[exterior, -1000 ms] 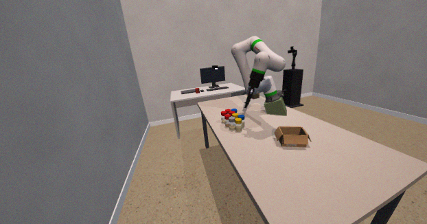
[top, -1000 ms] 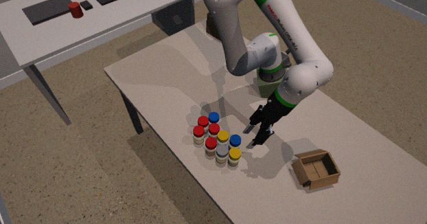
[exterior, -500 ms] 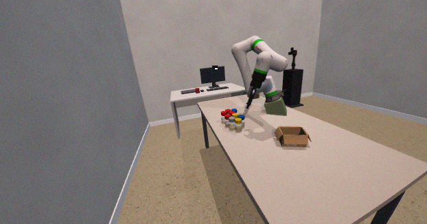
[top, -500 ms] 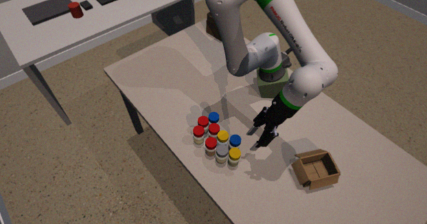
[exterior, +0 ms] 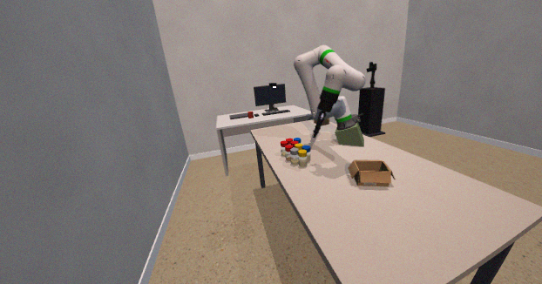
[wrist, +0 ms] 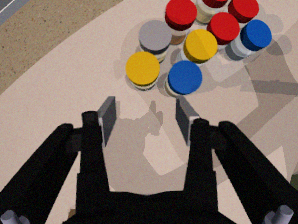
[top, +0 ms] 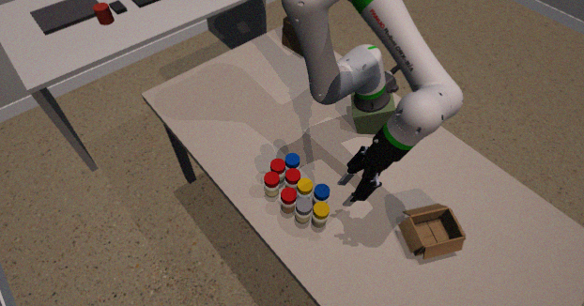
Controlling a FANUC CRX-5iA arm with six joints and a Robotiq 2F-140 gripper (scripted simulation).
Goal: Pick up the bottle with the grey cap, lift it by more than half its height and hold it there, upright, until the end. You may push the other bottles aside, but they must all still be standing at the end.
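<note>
The grey-capped bottle lies 100 mm ahead of my hand, 80 mm to the right of it and 160 mm below it. From my hand the other things lie so: yellow-capped bottle: 70 mm ahead, 30 mm to the right, 160 mm below.
</note>
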